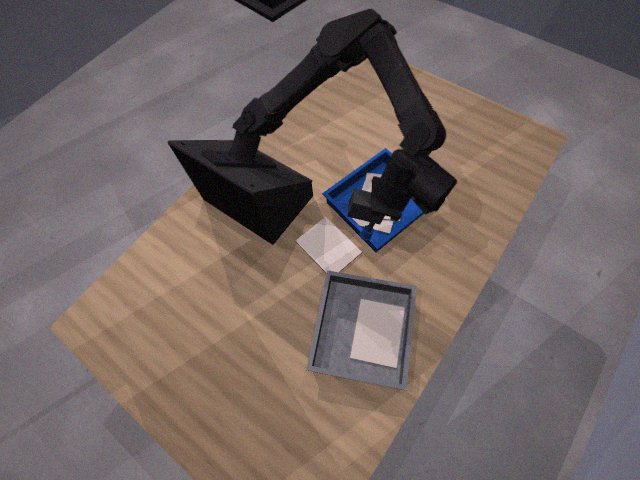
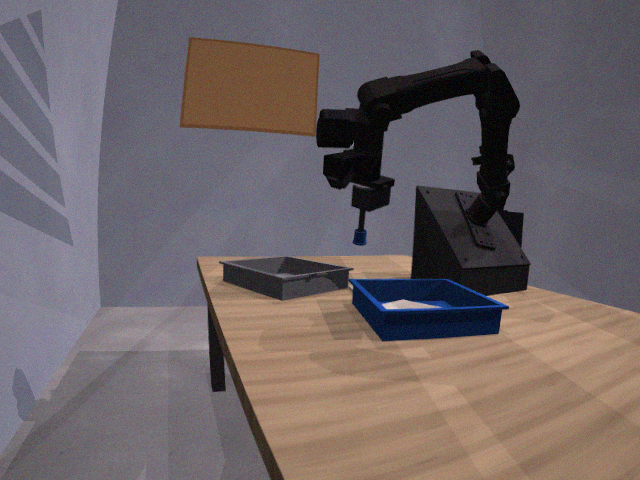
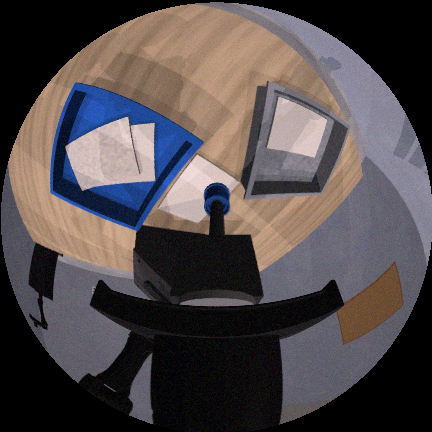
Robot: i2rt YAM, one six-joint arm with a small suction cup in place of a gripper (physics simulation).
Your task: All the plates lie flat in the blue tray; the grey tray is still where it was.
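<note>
Image 2 shows my suction cup, and image 3 shows my suction cup too. My suction cup holds nothing, and it is 200 mm from the middle of a blue tray. A grey tray is also there for me to see.
</note>
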